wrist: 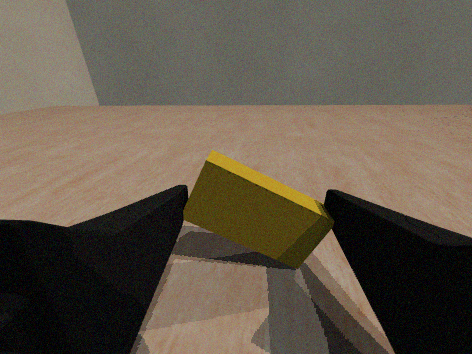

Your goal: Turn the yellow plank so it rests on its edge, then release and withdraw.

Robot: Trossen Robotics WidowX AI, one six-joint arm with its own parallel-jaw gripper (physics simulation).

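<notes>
The yellow plank is between the two black fingers of my gripper. My gripper is shut on it, with the left fingertip at its left end and the right fingertip at its right end. The plank's broad, shaded face is towards the camera and its narrow, brighter side is on top. It looks tilted in the view, its right end lower than its left. Its lower right corner is close to a shadow on the table; whether it touches the table I cannot tell.
The wood-grained table top stretches back to a grey wall. A lighter wall part is at the upper left. Shadows of the gripper and plank fall on the table below and between the fingers.
</notes>
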